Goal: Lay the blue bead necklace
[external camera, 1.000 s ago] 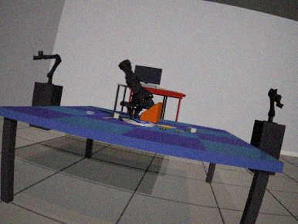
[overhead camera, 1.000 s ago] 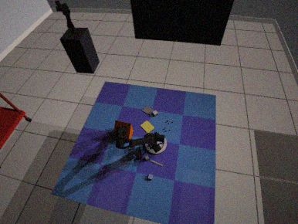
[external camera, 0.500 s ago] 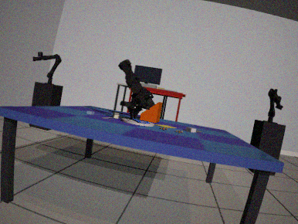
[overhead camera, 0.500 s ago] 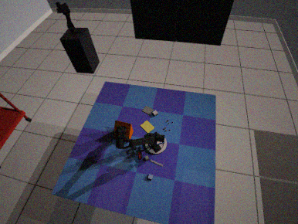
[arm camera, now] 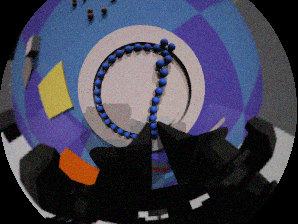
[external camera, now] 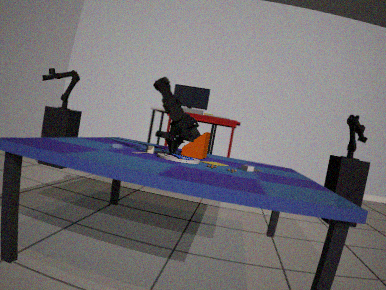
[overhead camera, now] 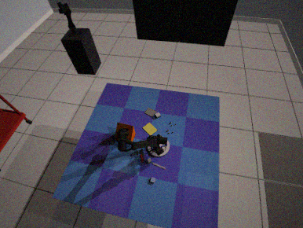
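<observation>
Now: gripper tip 20 mm short of the round white bead board, 40 mm to the right of it and 10 mm above it. The rest, counted from my gripper tip: red-handled tool 100 mm behind, 80 mm to the right, 10 mm below; then yellow card 80 mm behind, 200 mm to the left, 10 mm below; then thin pale stick 50 mm ahead, 140 mm to the right, 10 mm below.
</observation>
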